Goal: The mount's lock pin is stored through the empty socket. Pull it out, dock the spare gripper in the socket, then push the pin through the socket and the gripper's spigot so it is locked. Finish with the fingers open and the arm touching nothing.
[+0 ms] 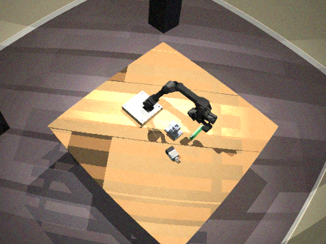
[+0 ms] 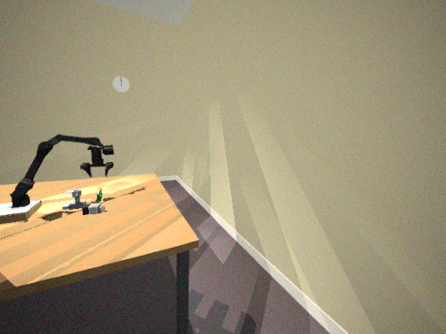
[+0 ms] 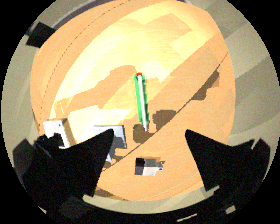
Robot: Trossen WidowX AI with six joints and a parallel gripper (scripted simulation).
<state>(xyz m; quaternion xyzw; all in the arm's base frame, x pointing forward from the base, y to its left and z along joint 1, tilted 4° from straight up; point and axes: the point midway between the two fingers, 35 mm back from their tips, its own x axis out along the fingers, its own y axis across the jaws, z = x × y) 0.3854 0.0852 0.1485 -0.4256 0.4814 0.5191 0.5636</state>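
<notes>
Now: gripper tip 230 mm to the left of the spare gripper and 140 mm above it. Round my gripper tip: grey mount (120 mm behind, 80 mm to the right, 110 mm below); then green strip (10 mm behind, 30 mm to the left, 130 mm below).
</notes>
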